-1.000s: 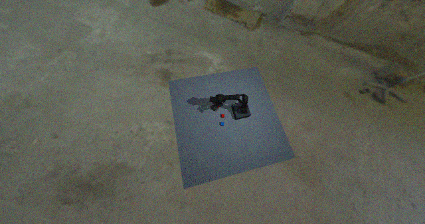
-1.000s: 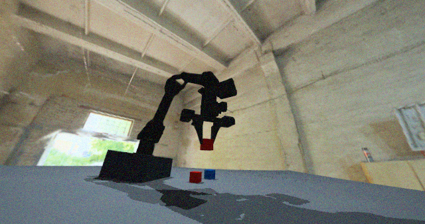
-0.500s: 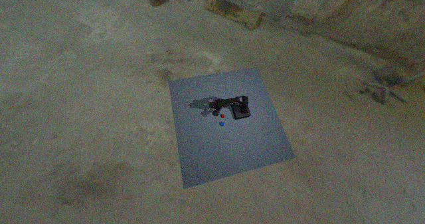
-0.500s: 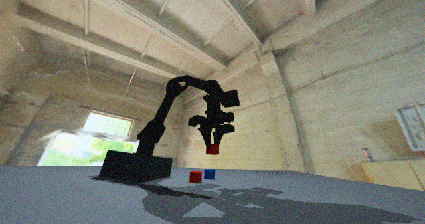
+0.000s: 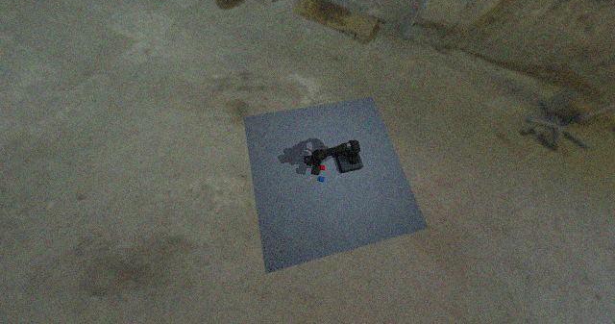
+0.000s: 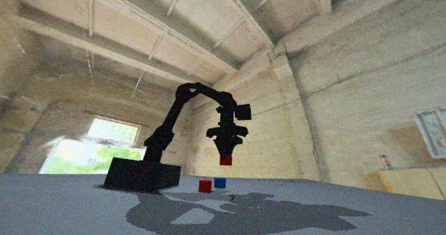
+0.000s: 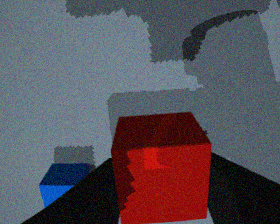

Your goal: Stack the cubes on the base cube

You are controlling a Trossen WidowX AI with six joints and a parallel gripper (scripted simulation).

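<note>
My gripper tip is 40 mm past the blue cube, 100 mm to the right of it and 80 mm above it.
</note>
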